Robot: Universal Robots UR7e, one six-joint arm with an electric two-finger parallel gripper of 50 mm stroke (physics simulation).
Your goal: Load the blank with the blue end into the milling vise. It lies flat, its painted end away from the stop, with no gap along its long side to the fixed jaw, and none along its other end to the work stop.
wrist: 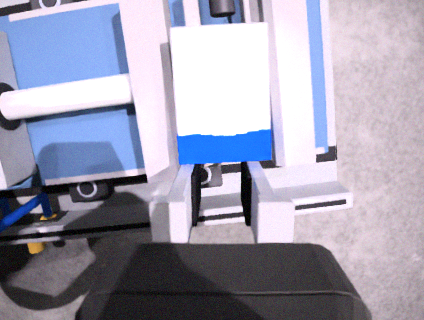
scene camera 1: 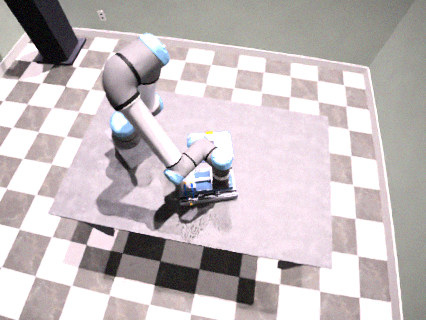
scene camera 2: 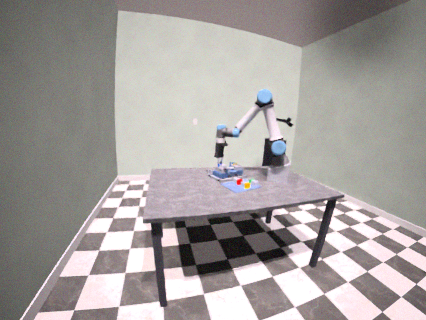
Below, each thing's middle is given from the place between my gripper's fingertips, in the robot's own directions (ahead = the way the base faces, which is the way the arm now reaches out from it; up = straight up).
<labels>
Now: hand 4 cm to the right of the blank with the blue end (wrist: 220, 72) and 1 cm past it. The rest, counted from my hand: vise bed slot (wrist: 107, 139) 7 cm behind, 6 cm below, 3 cm to the left.
</labels>
